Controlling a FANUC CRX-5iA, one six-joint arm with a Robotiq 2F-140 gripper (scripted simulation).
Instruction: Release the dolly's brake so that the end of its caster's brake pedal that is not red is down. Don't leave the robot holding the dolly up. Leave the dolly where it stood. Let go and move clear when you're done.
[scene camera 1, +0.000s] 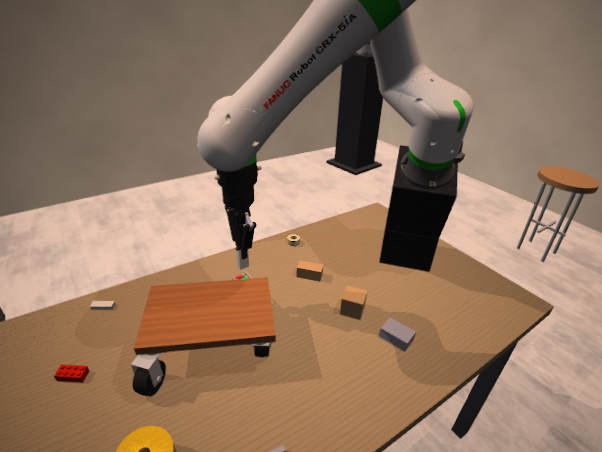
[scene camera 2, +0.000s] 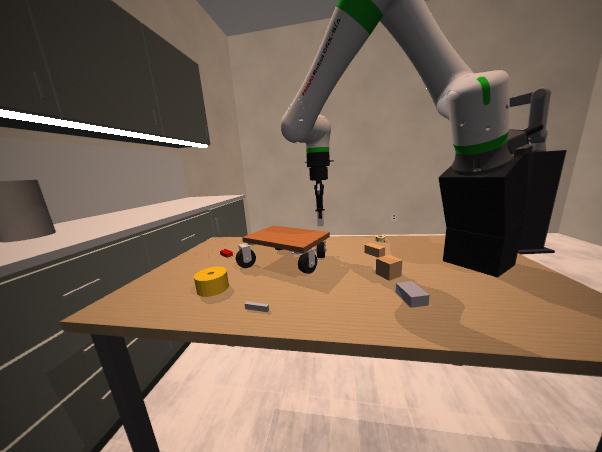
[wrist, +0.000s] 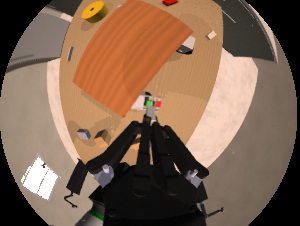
Labels:
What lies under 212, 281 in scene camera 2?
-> A yellow disc.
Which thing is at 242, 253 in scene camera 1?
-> My gripper.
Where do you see my gripper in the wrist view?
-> At 149, 110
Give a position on a grey block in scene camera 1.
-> At 394, 332

